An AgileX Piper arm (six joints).
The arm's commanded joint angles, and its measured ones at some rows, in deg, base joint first. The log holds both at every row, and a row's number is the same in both.
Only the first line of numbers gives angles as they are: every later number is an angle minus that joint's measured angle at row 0.
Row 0, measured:
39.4 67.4 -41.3 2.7 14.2 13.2
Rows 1 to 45, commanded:
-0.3 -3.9 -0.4 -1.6 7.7 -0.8
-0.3 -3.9 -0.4 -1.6 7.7 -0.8
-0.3 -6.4 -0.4 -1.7 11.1 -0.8
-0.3 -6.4 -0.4 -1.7 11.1 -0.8
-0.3 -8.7 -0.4 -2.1 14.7 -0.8
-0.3 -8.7 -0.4 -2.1 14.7 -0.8
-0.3 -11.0 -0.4 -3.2 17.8 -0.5
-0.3 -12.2 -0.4 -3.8 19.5 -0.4
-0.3 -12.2 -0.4 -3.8 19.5 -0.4
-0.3 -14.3 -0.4 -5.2 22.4 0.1
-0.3 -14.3 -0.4 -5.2 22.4 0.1
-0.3 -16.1 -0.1 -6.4 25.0 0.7
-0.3 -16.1 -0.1 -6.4 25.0 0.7
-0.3 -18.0 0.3 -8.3 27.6 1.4
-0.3 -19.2 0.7 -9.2 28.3 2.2
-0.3 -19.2 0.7 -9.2 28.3 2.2
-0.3 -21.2 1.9 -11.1 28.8 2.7
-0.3 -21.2 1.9 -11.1 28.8 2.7
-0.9 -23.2 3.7 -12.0 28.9 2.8
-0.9 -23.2 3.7 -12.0 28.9 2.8
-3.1 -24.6 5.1 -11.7 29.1 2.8
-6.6 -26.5 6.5 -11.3 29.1 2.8
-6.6 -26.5 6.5 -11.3 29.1 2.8
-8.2 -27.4 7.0 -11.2 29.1 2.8
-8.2 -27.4 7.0 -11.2 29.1 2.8
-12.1 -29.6 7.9 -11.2 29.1 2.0
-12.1 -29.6 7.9 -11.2 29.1 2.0
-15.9 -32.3 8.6 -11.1 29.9 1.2
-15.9 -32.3 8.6 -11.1 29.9 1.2
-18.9 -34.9 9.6 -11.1 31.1 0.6
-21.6 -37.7 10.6 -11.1 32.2 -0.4
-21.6 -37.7 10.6 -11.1 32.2 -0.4
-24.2 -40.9 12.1 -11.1 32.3 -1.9
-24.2 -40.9 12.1 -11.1 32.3 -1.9
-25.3 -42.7 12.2 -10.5 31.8 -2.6
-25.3 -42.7 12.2 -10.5 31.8 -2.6
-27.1 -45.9 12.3 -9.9 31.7 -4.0
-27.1 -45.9 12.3 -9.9 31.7 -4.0
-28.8 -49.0 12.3 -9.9 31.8 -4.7
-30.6 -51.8 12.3 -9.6 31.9 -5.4
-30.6 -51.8 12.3 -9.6 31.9 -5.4
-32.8 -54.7 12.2 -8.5 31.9 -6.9
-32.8 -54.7 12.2 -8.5 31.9 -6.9
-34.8 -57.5 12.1 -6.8 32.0 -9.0
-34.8 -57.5 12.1 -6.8 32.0 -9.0
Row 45, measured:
-32.5 -54.2 12.0 -8.5 32.2 -5.9
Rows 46 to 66, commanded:
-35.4 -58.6 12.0 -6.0 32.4 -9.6
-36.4 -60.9 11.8 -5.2 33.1 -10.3
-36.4 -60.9 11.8 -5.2 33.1 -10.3
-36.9 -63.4 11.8 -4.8 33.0 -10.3
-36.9 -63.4 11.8 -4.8 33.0 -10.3
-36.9 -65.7 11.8 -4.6 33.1 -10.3
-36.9 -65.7 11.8 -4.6 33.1 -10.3
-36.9 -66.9 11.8 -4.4 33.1 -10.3
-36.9 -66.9 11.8 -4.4 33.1 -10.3
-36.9 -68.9 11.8 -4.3 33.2 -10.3
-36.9 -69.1 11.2 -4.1 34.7 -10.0
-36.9 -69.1 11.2 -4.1 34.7 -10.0
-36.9 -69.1 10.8 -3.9 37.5 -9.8
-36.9 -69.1 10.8 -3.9 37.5 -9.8
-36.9 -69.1 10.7 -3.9 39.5 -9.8
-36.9 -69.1 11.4 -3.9 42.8 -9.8
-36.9 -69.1 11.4 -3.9 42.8 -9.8
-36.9 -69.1 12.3 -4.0 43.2 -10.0
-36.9 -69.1 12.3 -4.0 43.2 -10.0
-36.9 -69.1 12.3 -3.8 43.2 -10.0
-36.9 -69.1 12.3 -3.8 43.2 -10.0
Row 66, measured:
-36.6 -67.6 12.1 -4.0 42.9 -9.4
